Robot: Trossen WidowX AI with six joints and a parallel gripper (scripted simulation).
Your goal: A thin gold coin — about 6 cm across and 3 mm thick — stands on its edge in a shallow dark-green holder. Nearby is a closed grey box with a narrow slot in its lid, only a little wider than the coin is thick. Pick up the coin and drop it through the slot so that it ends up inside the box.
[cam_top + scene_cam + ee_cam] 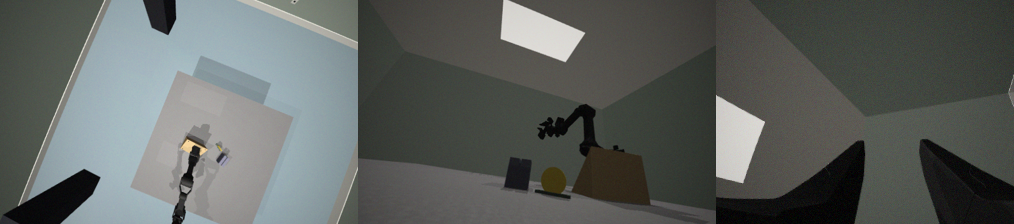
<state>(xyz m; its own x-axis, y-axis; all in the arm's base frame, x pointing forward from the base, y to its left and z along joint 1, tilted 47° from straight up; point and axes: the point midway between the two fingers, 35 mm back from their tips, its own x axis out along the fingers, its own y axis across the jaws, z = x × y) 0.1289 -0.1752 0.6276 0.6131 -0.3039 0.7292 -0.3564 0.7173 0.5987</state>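
Right now the gold coin is 69 cm to the left of my gripper tip, 39 cm below it and 9 cm ahead of it.
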